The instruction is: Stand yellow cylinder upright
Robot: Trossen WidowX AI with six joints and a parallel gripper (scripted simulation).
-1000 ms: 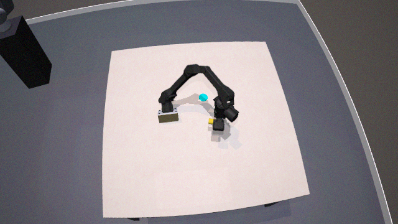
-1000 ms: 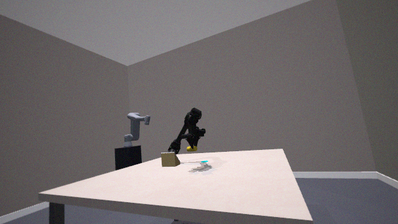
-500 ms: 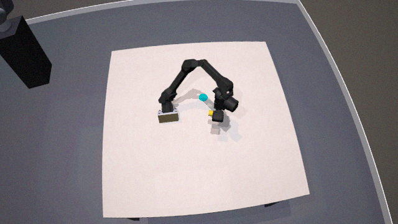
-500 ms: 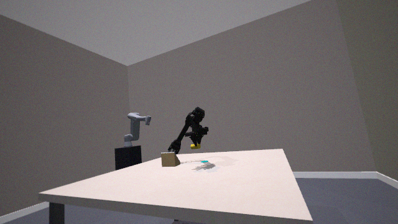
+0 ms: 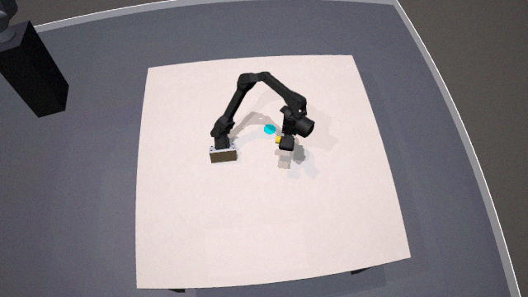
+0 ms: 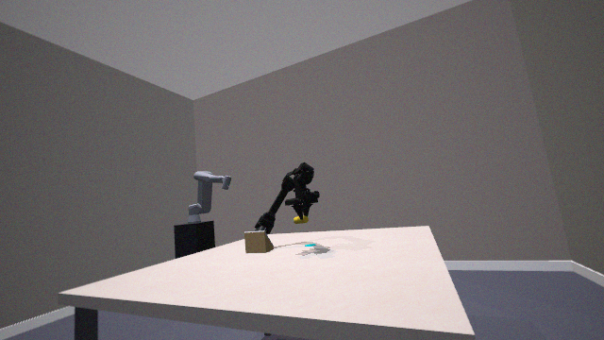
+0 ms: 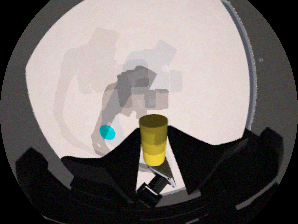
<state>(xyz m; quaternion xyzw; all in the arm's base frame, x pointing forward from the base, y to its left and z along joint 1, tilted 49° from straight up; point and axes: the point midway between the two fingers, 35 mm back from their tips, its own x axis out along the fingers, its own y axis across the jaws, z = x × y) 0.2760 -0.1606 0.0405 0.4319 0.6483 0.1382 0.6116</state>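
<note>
Now: the cyan circle 17 cm to the left of my gripper tip, 15 cm below it and 3 cm behind it. From my gripper tip the other things lie so: yellow cylinder: 2 cm behind, 1 cm to the left.
</note>
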